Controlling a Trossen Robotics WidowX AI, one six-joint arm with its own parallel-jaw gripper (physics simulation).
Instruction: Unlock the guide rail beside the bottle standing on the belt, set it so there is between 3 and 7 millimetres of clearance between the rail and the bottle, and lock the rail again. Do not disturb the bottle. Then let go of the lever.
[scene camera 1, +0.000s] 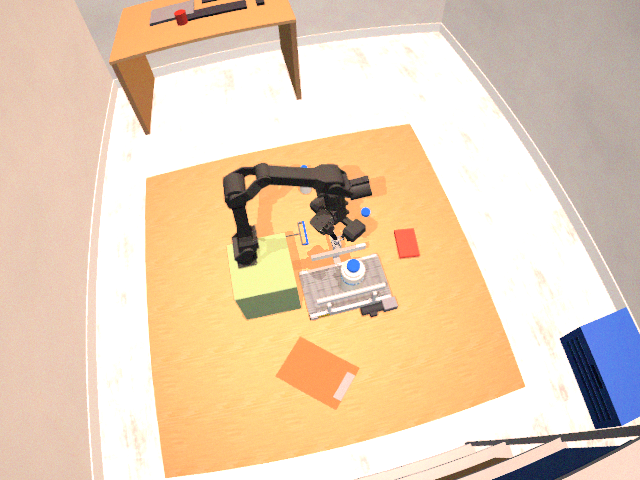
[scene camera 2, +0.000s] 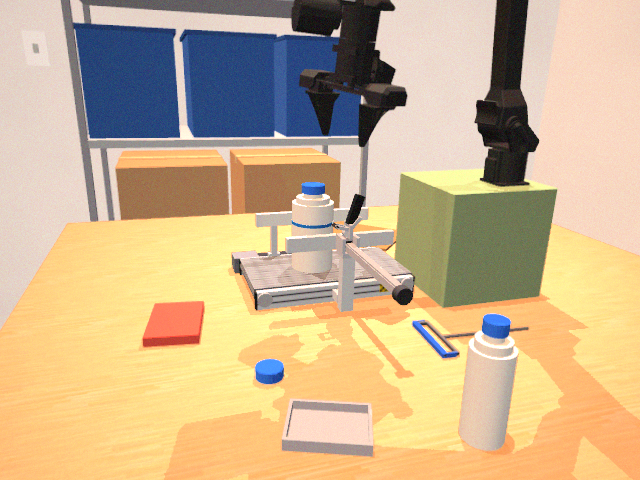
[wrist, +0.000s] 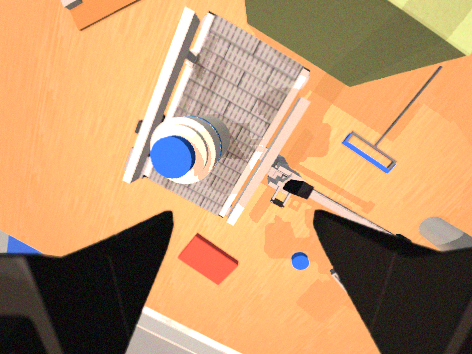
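A white bottle with a blue cap (scene camera 1: 353, 265) (scene camera 2: 312, 188) (wrist: 172, 156) stands upright on the grey belt (scene camera 1: 320, 284) (scene camera 2: 273, 273) (wrist: 240, 75). The near guide rail (scene camera 1: 338, 251) (scene camera 2: 310, 242) (wrist: 269, 160) runs along the belt's side, with a visible gap to the bottle in the wrist view; its width in millimetres cannot be read. The lever's black handle (scene camera 2: 355, 209) (wrist: 298, 188) sticks up, leaning, above the rail's post. Whether it is locked cannot be told. My gripper (scene camera 1: 339, 238) (scene camera 2: 344, 140) (wrist: 244, 217) is open and empty, well above the lever and touching nothing.
A second rail (scene camera 1: 351, 293) (scene camera 2: 271, 219) (wrist: 162, 95) stands beyond the bottle. A rod (scene camera 2: 374, 268) ends in a black knob. Also around: green block (scene camera 1: 263, 268) (scene camera 2: 496, 242), red block (scene camera 1: 406, 242) (scene camera 2: 174, 322), loose cap (scene camera 2: 269, 371), tray (scene camera 2: 328, 445), second bottle (scene camera 2: 488, 392), blue-edged tool (scene camera 2: 431, 339).
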